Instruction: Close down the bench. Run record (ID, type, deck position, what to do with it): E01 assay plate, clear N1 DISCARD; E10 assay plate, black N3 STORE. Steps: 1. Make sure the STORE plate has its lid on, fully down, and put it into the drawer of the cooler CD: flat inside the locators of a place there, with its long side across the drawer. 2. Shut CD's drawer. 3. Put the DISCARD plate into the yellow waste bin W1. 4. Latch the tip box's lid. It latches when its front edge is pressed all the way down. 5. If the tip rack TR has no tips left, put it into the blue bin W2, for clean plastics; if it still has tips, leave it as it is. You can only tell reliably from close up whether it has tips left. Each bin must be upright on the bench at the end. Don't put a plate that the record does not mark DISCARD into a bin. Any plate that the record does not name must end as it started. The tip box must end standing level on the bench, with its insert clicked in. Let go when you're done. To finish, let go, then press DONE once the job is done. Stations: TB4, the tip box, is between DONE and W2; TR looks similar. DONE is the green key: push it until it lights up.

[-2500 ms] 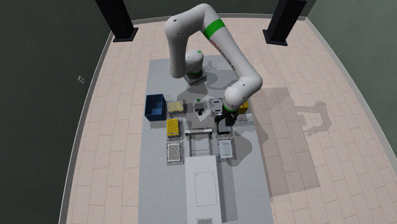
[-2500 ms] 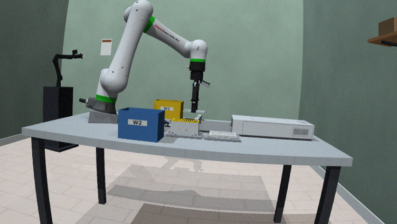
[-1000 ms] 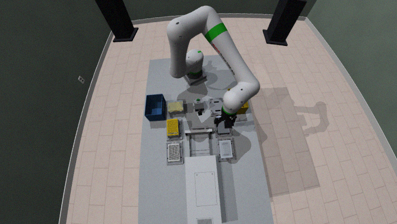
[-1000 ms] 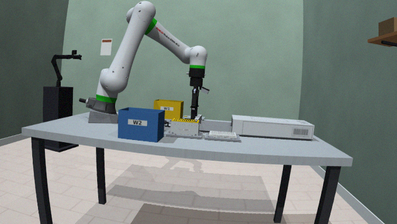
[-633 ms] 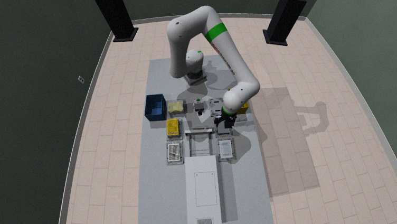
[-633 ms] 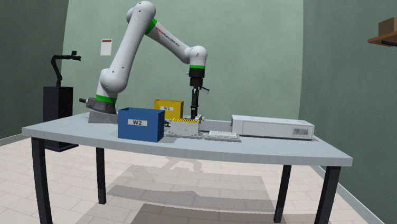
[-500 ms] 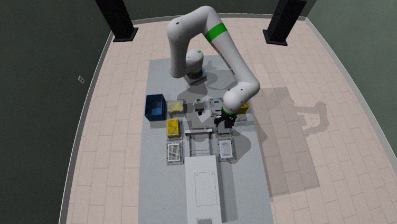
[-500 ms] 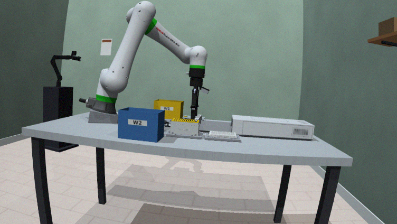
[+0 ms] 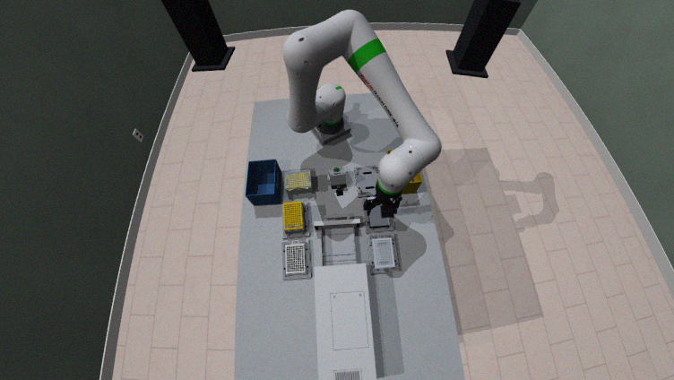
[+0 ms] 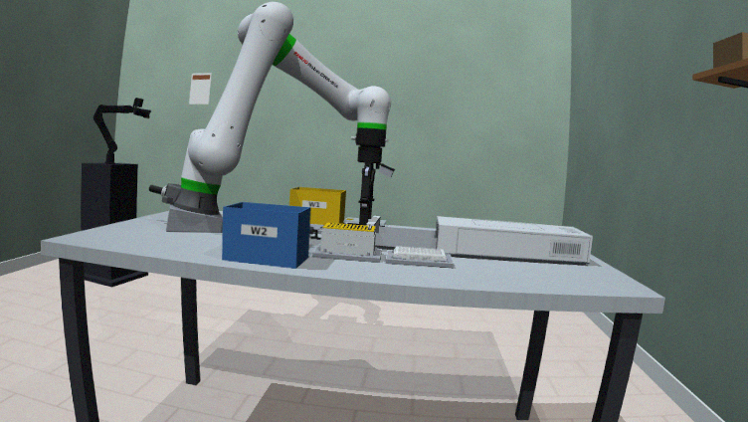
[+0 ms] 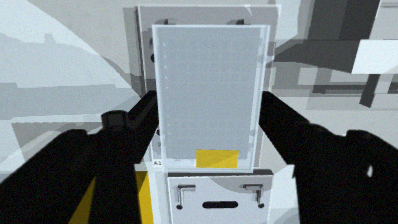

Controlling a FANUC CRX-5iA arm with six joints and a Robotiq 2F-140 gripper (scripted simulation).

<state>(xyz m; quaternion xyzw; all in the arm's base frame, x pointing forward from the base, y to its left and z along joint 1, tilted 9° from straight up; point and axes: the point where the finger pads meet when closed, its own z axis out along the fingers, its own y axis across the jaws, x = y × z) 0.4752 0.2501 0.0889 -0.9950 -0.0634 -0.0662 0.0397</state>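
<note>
Now: the black assay plate 40 mm below my hand. From my hand the other things lie so: clear plate lid: 20 mm below; cooler drawer: 180 mm ahead, 160 mm to the right, 20 mm below; yellow bin W1: 200 mm behind, 110 mm to the left, 20 mm below.
</note>
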